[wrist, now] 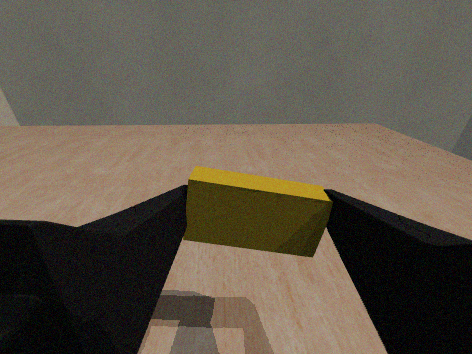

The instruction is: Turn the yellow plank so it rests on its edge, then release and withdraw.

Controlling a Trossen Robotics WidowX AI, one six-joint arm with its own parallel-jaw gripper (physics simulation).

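The yellow plank is in the middle of the wrist view, between the two black fingers. Its narrow upper face is bright yellow and its broad face toward the camera is in dark shade. It slants a little, with its right end lower in the view. My gripper is shut on the plank, with one fingertip at its left end and the other at its right end. Whether the plank's lower edge touches the table cannot be told for certain. The plank's far side is hidden.
The wood-grained table top stretches behind and below the plank, with its far edge in front of a grey wall. Its right edge slopes off at the upper right. Shadows of the arm fall on the table at the bottom, between the fingers.
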